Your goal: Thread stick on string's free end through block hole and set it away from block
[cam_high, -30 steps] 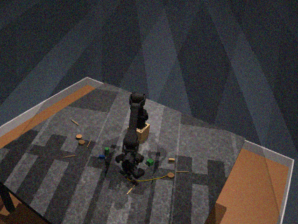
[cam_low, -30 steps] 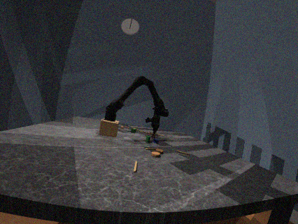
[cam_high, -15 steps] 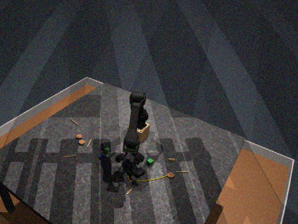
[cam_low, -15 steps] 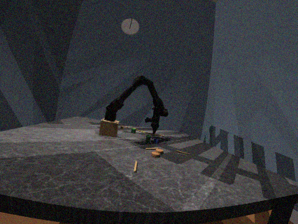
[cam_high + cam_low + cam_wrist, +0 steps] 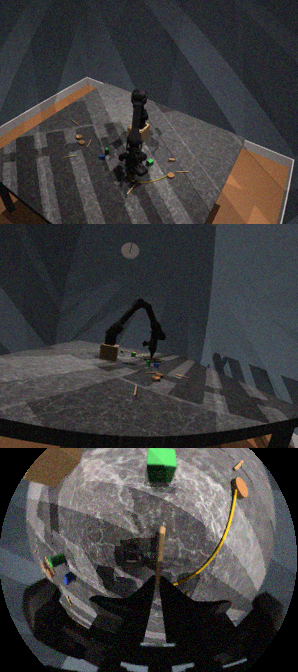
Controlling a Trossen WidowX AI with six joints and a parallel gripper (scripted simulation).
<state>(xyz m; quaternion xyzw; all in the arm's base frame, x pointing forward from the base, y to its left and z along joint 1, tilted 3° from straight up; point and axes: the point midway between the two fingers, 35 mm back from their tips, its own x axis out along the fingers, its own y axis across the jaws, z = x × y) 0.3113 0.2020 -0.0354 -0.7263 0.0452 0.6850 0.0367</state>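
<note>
The green block lies 15 cm behind my gripper tip and 1 cm to the left of it. Also, from my gripper tip: round wooden button 15 cm behind, 17 cm to the left, 1 cm below; blue piece 2 cm ahead, 23 cm to the right; thin wooden stick 1 cm behind.
</note>
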